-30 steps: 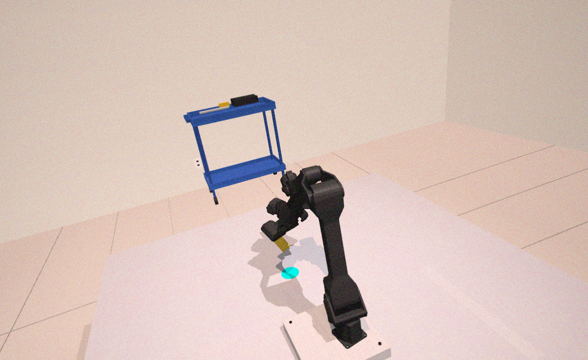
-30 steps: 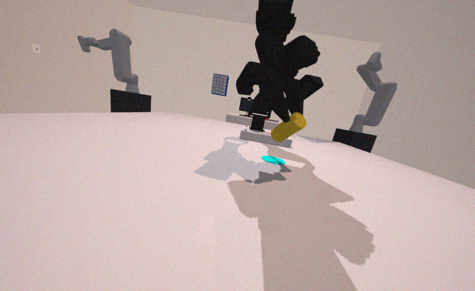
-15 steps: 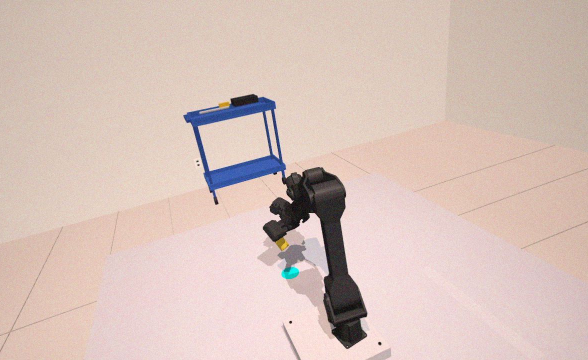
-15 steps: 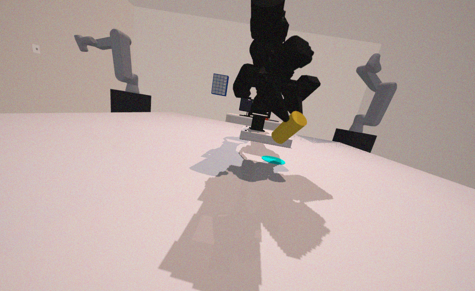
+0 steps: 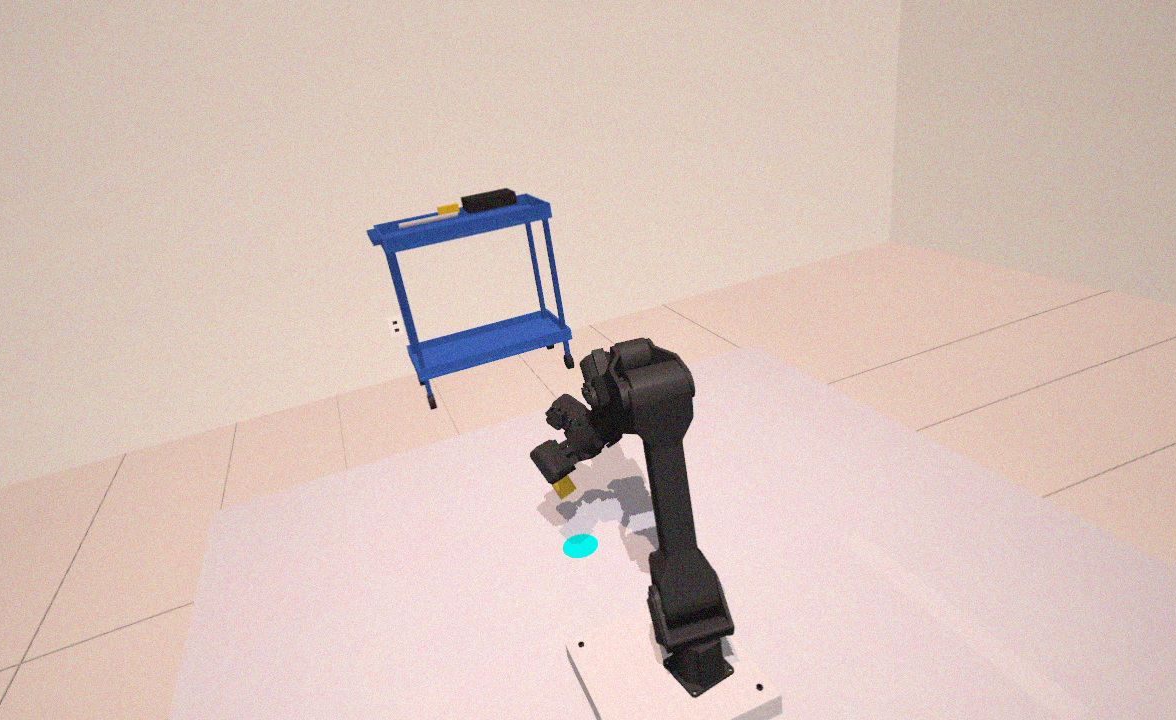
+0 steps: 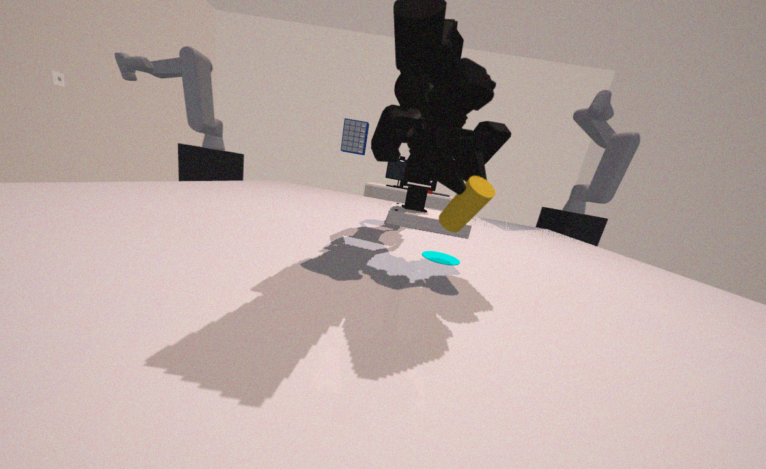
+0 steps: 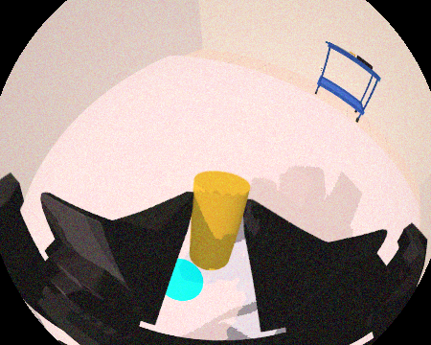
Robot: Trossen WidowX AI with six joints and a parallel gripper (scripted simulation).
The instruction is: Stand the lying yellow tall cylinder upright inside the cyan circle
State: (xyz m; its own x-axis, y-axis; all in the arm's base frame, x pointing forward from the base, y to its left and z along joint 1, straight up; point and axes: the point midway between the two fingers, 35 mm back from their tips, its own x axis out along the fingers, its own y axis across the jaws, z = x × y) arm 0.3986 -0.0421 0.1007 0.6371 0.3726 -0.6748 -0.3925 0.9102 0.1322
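Now: the cyan circle 11 cm below my gripper tip, 8 cm behind it and 1 cm to the left of it. From my gripper tip the other things lie so: yellow tall cylinder: 2 cm below, 1 cm behind.
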